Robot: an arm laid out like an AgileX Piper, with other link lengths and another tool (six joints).
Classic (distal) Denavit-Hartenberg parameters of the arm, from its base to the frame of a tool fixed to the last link. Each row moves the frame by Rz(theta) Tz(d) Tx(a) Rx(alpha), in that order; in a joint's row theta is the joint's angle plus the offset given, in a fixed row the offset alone. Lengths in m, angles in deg.
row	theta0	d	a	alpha
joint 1	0	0.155	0	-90
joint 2	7.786	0	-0.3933	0
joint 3	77.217	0	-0.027	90
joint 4	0	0.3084	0	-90
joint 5	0	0	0	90
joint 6	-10.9	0.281	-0.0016	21.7
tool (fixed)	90	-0.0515	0	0
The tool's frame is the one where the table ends.
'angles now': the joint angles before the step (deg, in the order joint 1, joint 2, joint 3, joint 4, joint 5, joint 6). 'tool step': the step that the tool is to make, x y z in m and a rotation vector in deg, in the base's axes. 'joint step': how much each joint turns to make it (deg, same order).
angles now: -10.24 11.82 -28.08 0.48 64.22 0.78
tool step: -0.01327 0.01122 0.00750 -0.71 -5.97 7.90
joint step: 7.87 -5.95 0.00 0.00 -0.05 -0.07
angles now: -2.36 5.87 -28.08 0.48 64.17 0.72
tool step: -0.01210 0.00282 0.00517 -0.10 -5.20 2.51
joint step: 2.52 -5.30 0.00 0.00 0.10 0.01
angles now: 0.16 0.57 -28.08 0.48 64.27 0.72
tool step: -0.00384 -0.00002 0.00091 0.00 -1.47 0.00
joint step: 0.00 -1.64 0.00 0.00 0.17 0.00
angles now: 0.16 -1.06 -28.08 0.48 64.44 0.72
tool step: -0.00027 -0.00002 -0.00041 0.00 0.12 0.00
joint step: 0.01 0.00 0.00 -0.01 0.13 0.01
